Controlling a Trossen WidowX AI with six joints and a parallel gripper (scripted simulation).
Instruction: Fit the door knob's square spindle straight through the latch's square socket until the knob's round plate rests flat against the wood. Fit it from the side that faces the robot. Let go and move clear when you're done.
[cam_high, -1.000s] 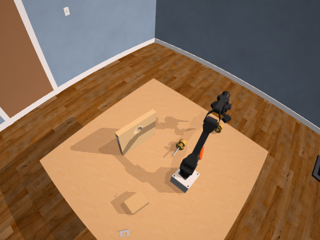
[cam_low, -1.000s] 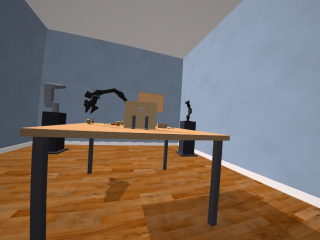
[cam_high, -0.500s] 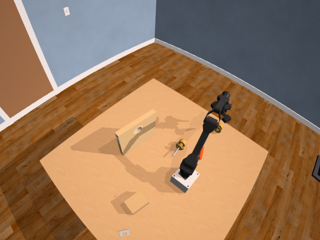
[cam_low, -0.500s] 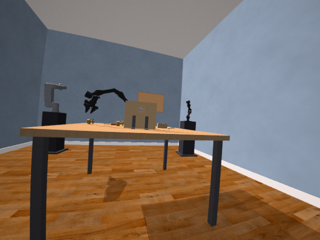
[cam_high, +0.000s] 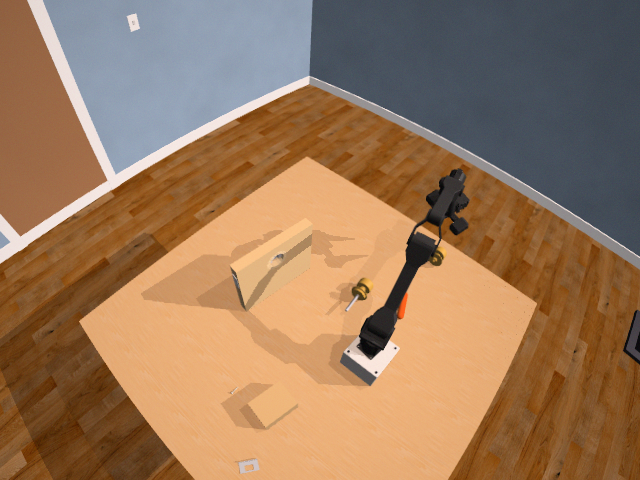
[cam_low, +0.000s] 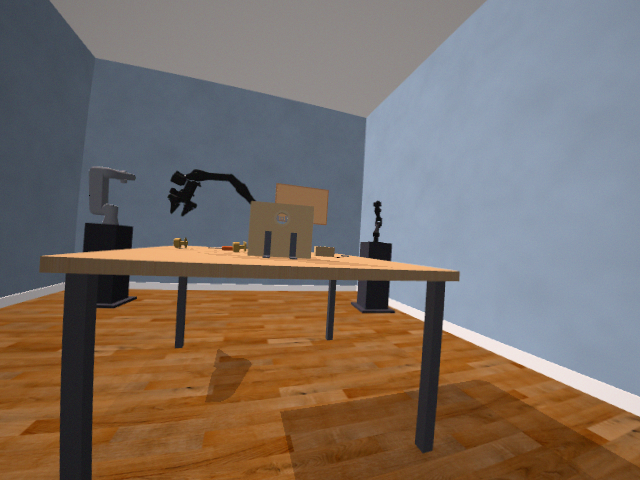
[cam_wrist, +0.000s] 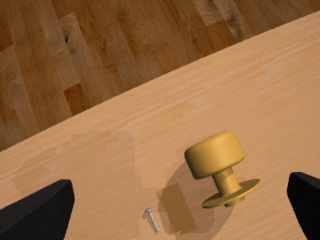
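My gripper is now 570 mm to the right of the square socket, 290 mm short of it and 40 mm above it. From my hand the other things lie so: upright wooden slab (570 mm to the left, 290 mm ahead, 60 mm below); then orange screwdriver (250 mm to the left, 210 mm below, 60 mm behind); then small wood block (860 mm to the left, 190 mm below, 50 mm behind).
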